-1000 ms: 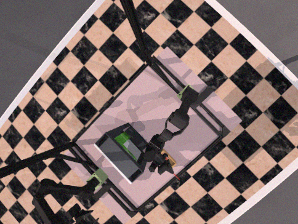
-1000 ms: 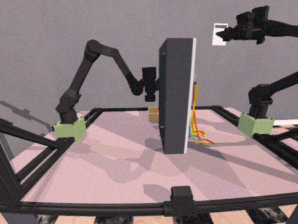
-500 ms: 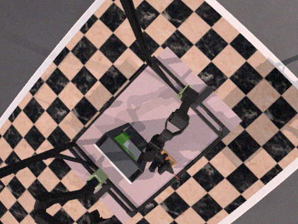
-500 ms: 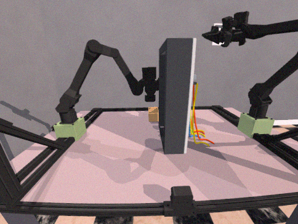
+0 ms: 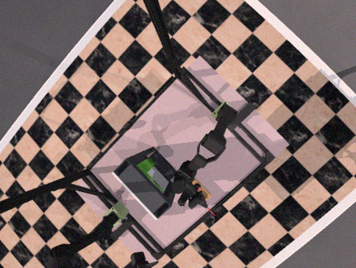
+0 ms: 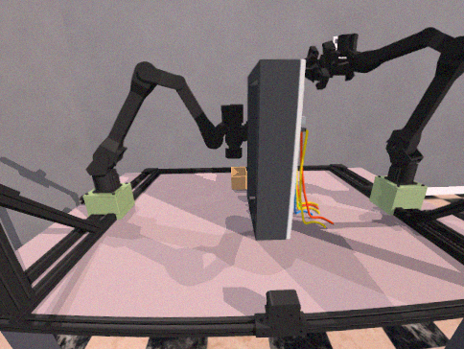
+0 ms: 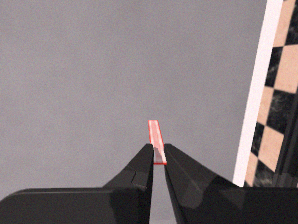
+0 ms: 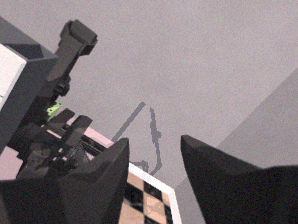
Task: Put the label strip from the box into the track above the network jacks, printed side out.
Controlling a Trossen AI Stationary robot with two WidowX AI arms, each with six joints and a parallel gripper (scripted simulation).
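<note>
Right now my right hand is 60 mm short of the label strip, 260 mm to the right of it and 230 mm above it. The rest, counted from my right hand: rack panel: 250 mm behind, 130 mm to the left, 240 mm below.
Right now my left hand is 50 mm short of the label strip. The rest, counted from my left hand: rack panel (250 mm behind, 130 mm to the right, 20 mm below).
</note>
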